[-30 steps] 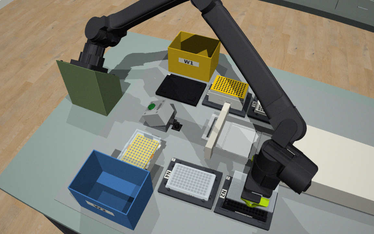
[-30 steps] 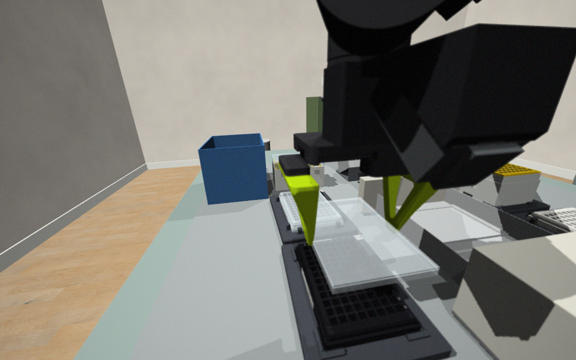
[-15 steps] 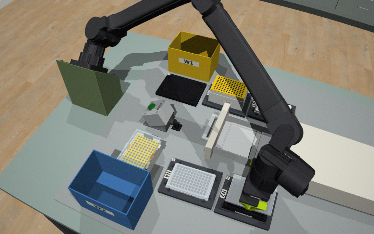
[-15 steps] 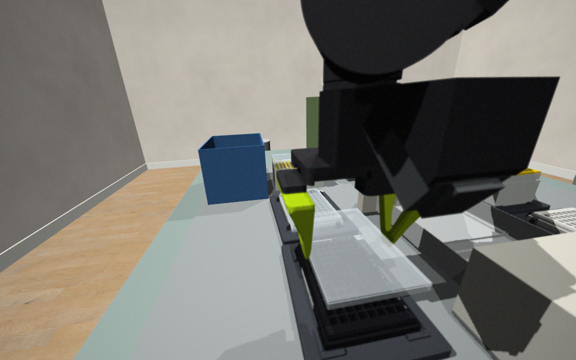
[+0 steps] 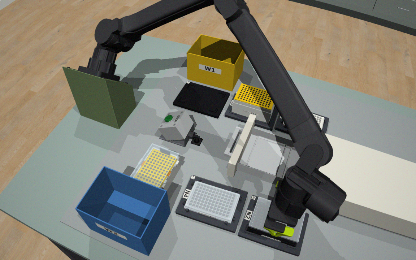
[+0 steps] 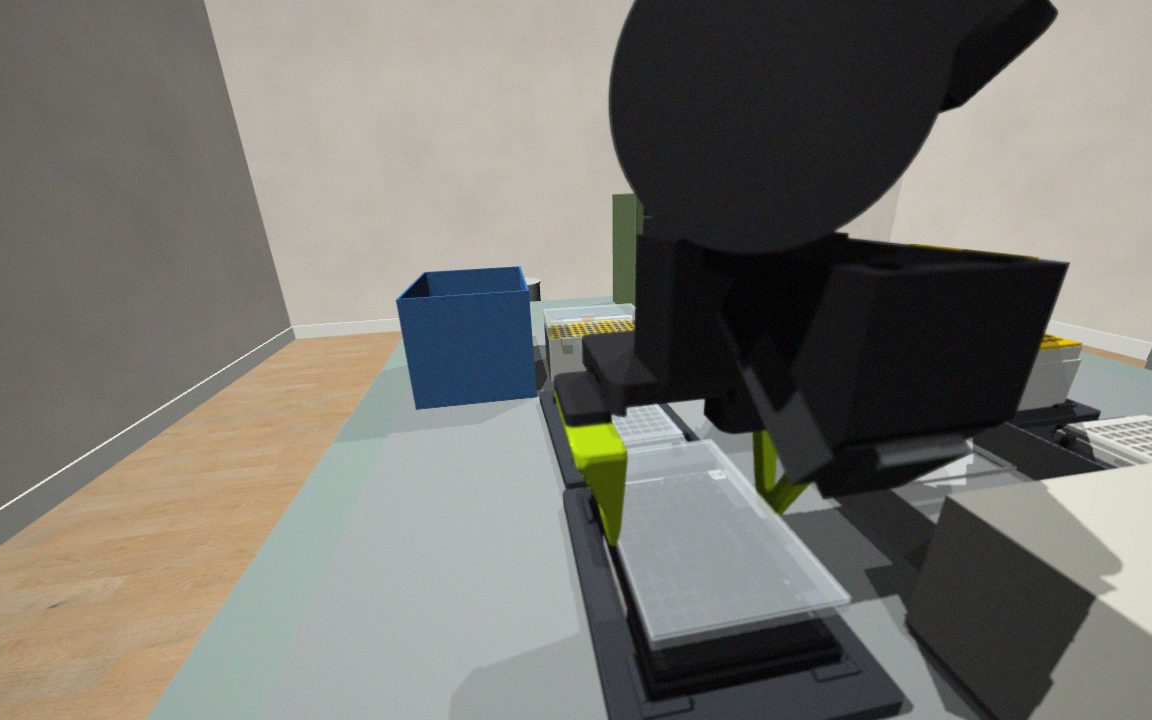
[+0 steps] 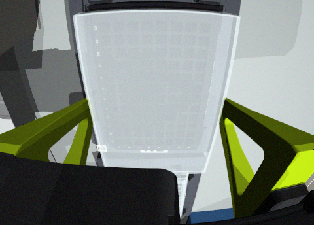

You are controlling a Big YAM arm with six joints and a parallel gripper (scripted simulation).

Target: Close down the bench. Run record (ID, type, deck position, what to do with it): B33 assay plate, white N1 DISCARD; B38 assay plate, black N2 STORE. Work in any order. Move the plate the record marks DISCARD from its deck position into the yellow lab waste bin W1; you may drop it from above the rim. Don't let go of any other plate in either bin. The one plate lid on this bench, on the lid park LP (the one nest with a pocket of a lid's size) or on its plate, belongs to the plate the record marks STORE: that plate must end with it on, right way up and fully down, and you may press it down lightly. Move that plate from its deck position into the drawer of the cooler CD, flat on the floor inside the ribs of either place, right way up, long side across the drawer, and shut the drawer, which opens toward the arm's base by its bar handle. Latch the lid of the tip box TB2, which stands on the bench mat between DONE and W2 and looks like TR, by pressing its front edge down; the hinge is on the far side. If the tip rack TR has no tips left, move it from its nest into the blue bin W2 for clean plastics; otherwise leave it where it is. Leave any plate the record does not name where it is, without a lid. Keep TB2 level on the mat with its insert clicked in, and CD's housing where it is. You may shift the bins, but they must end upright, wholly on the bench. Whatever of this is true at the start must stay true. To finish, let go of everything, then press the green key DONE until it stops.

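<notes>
My hand is 30 mm above the black plate. Round my hand: nest N2: 50 mm below; then plate lid: right at my hand; then clear plate: 180 mm behind, 30 mm below.
</notes>
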